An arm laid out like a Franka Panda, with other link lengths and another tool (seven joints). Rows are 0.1 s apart.
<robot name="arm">
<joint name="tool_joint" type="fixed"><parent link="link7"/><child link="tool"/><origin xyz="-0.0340 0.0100 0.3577" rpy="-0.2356 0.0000 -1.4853"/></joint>
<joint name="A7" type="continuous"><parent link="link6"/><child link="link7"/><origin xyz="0.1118 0.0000 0.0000" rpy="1.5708 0.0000 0.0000"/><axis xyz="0 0 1"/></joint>
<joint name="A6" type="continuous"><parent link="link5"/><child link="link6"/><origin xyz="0.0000 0.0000 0.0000" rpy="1.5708 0.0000 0.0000"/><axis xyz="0 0 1"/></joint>
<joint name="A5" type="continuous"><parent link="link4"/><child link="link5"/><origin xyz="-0.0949 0.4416 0.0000" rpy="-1.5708 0.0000 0.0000"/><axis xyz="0 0 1"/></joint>
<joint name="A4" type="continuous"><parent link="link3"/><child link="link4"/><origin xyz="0.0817 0.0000 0.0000" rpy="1.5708 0.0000 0.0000"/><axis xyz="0 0 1"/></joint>
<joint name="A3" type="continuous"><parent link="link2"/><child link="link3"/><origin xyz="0.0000 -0.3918 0.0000" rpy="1.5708 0.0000 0.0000"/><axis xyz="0 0 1"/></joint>
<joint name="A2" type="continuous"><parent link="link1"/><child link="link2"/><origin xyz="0.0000 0.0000 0.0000" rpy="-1.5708 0.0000 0.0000"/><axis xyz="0 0 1"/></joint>
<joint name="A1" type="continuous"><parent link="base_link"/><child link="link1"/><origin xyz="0.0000 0.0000 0.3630"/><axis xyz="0 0 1"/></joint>
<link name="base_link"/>
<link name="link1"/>
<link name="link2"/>
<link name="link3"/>
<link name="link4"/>
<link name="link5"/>
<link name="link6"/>
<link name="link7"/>
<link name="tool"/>
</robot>
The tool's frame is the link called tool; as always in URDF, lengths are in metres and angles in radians. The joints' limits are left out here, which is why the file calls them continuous.
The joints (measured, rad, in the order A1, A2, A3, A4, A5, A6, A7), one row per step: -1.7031 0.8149 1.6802 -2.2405 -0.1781 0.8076 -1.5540; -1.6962 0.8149 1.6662 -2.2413 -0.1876 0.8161 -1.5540; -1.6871 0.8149 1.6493 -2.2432 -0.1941 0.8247 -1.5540; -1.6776 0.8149 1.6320 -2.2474 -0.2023 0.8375 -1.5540; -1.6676 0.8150 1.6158 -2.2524 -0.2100 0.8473 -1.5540; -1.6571 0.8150 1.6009 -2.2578 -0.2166 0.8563 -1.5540; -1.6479 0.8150 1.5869 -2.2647 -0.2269 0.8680 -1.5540; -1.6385 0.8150 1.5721 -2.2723 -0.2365 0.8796 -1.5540; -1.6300 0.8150 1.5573 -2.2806 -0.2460 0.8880 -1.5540; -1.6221 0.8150 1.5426 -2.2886 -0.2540 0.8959 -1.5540; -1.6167 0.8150 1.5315 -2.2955 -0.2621 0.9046 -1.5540; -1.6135 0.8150 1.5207 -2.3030 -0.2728 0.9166 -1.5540; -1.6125 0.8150 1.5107 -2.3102 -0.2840 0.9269 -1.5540
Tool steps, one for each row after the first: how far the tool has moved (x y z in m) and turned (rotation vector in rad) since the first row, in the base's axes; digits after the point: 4 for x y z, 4 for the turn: 0.0014 -0.0012 -0.0055 -0.0057 0.0001 -0.0038; 0.0020 -0.0015 -0.0110 -0.0087 0.0042 -0.0076; 0.0027 -0.0012 -0.0179 -0.0128 0.0062 -0.0114; 0.0026 -0.0011 -0.0240 -0.0168 0.0104 -0.0116; 0.0021 -0.0006 -0.0296 -0.0202 0.0150 -0.0101; 0.0018 -0.0007 -0.0364 -0.0263 0.0162 -0.0080; 0.0009 -0.0006 -0.0432 -0.0318 0.0188 -0.0059; -0.0011 -0.0012 -0.0492 -0.0374 0.0244 -0.0021; -0.0033 -0.0017 -0.0547 -0.0419 0.0307 0.0007; -0.0047 -0.0021 -0.0599 -0.0464 0.0330 0.0023; -0.0059 -0.0029 -0.0664 -0.0526 0.0316 0.0017; -0.0074 -0.0044 -0.0725 -0.0591 0.0306 0.0006
